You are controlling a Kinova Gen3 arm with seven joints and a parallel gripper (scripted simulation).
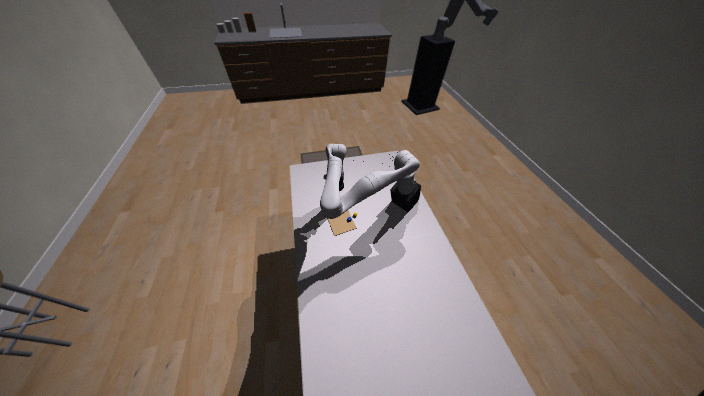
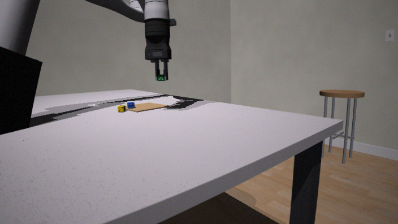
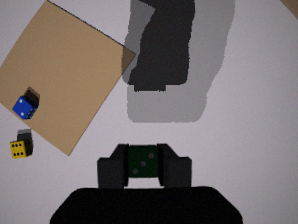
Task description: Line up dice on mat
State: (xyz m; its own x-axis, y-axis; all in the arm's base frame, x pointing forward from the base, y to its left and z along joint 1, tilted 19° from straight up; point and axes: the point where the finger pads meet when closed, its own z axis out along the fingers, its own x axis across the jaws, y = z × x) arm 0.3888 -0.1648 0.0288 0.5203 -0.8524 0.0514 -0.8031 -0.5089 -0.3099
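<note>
Right now the tan mat is 13 cm to the left of my hand, 12 cm below it and 1 cm ahead of it. From my hand the other things lie so: yellow die: 12 cm to the left, 11 cm below, 9 cm behind; green die: 1 cm below; blue die: 13 cm to the left, 11 cm below, 4 cm behind.
</note>
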